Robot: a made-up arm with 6 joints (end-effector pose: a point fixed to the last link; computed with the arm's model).
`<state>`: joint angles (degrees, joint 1 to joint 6).
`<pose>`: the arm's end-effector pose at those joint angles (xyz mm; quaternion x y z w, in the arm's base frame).
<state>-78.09 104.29 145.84 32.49 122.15 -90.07</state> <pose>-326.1 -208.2 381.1 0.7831 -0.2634 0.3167 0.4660</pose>
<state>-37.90 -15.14 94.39 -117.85 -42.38 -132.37</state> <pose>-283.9 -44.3 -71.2 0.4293 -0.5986 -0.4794 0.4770</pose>
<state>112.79 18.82 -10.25 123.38 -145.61 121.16</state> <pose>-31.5 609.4 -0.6 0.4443 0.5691 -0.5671 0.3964</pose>
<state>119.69 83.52 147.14 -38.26 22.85 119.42</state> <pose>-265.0 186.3 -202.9 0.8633 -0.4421 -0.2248 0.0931</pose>
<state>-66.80 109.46 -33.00 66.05 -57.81 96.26</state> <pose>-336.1 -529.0 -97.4 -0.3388 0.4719 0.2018 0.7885</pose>
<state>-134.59 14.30 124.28 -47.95 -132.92 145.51</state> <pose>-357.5 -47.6 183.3 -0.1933 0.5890 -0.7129 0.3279</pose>
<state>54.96 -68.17 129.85 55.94 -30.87 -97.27</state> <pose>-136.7 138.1 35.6 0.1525 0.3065 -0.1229 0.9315</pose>
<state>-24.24 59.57 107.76 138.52 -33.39 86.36</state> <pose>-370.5 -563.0 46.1 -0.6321 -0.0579 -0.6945 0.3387</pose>
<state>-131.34 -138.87 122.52 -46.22 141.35 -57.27</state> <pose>32.7 152.0 502.1 0.1155 0.3788 -0.0410 0.9173</pose>
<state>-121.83 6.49 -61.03 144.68 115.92 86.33</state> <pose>3.6 -163.8 402.8 0.2812 0.7159 0.0251 0.6386</pose>
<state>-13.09 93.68 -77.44 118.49 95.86 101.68</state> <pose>-180.0 -208.8 -166.5 -0.1063 -0.7925 -0.5327 0.2772</pose>
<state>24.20 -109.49 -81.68 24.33 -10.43 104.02</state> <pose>49.4 -468.2 -533.4 0.3160 0.0566 -0.8050 0.4990</pose>
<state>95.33 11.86 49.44 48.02 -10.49 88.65</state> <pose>-338.9 469.2 5.4 0.3372 0.8151 0.3744 0.2860</pose>
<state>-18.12 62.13 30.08 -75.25 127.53 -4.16</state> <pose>-253.6 -306.2 -121.7 0.7588 -0.4972 -0.3793 0.1822</pose>
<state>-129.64 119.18 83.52 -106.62 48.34 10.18</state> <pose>39.5 80.0 573.1 -0.3521 -0.6957 0.1544 0.6069</pose>
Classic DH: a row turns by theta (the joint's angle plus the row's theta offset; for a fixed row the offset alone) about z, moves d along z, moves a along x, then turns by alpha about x. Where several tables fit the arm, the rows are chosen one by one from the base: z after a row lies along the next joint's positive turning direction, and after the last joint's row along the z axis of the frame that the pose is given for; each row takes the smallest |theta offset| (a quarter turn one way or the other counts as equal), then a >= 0, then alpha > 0; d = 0 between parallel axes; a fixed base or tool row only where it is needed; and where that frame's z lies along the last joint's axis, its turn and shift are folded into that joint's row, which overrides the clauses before.
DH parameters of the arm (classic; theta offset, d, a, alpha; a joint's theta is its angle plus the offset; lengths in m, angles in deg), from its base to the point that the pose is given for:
base (fixed): 90 0.041 0 90
joint 1: 0 -0.078 -0.291 -90
joint 2: -90 -0.264 0.024 -90
joint 3: 0 0.16 0.002 -90
joint 4: 0 0.241 0.057 90
joint 5: -54.31 0 -0.1354 0
joint 6: 54.31 0.065 -0.069 90
tool (fixed): 0 -0.064 0 0

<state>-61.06 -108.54 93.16 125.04 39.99 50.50</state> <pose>204.9 -429.2 18.0 -0.6822 0.0106 0.5812 0.4435</pose>
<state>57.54 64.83 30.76 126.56 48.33 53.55</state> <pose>-259.9 321.9 -347.2 0.4517 0.7974 -0.1515 0.3702</pose>
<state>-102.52 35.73 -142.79 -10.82 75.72 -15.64</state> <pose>16.1 -232.0 76.5 -0.4880 -0.2446 0.6428 0.5375</pose>
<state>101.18 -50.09 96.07 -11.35 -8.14 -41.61</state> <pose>-180.7 165.0 257.2 0.8095 0.4786 0.0139 0.3399</pose>
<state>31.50 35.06 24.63 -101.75 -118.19 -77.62</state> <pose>-420.8 143.1 -317.0 -0.8850 0.3009 0.3353 0.1176</pose>
